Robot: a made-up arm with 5 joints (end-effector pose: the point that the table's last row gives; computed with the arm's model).
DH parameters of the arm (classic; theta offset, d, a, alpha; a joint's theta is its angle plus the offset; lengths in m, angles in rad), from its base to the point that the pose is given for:
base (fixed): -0.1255 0 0.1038 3.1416
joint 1: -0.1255 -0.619 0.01 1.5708
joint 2: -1.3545 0 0.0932 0
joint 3: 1.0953 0 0.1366 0
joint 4: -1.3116 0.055 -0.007 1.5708
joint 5: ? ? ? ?
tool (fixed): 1.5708 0.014 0 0
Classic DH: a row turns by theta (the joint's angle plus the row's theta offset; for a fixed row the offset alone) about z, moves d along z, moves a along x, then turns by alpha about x.
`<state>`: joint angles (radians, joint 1 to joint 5).
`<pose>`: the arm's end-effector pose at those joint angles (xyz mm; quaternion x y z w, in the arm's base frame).
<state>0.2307 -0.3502 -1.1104 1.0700 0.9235</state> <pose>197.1 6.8 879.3 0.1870 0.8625 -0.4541 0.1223</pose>
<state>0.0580 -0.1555 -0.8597 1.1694 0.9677</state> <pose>271.6 17.9 814.5 0.0102 -0.8833 0.4616 0.0816</pose>
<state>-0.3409 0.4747 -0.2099 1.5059 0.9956</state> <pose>252.6 83.1 580.4 0.4586 -0.4854 0.4133 0.6191</pose>
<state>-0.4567 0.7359 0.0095 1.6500 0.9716</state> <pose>188.9 74.5 539.7 0.4965 -0.2155 0.3522 0.7636</pose>
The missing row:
joint 5: -1.5708 -0.114 0.005 1.5708
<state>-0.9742 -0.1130 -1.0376 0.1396 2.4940</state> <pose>115.1 94.8 947.0 0.2754 0.4609 -0.6609 0.5244</pose>
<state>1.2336 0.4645 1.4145 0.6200 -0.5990</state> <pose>144.5 46.2 503.8 -0.4029 -0.0842 -0.6004 0.6856</pose>
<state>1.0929 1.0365 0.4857 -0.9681 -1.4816</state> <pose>269.5 -185.6 446.7 0.5266 0.5105 0.6595 0.1649</pose>
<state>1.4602 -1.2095 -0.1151 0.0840 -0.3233</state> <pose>156.0 5.2 907.2 0.4659 0.6608 -0.2850 0.5148</pose>
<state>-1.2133 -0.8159 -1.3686 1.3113 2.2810</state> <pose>30.9 -69.9 874.9 0.1002 0.5297 -0.5761 0.6145</pose>
